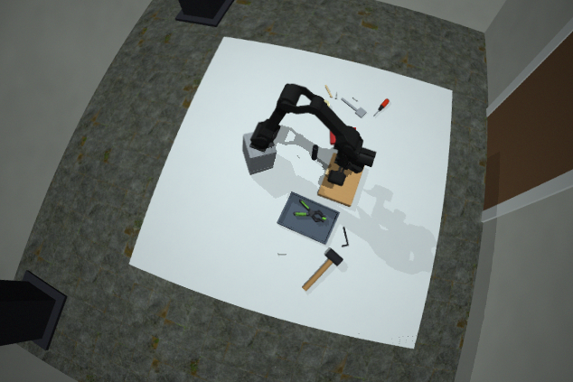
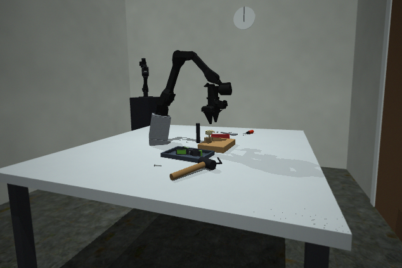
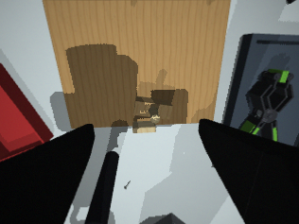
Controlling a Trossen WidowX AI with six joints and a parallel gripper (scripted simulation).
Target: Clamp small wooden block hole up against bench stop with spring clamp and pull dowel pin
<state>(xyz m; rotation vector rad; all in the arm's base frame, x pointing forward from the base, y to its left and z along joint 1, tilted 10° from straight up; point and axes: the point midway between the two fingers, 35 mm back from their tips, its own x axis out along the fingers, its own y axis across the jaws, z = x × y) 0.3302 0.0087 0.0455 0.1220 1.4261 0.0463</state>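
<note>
My gripper is now 120 mm above the dowel pin, 20 mm past it and 10 mm to the left of it. From my hand the other things lie so: wooden board (160 mm below, 20 mm ahead); then small wooden block (130 mm below, 20 mm behind, 10 mm to the right); then red tray (200 mm to the left, 160 mm below, 30 mm behind).
</note>
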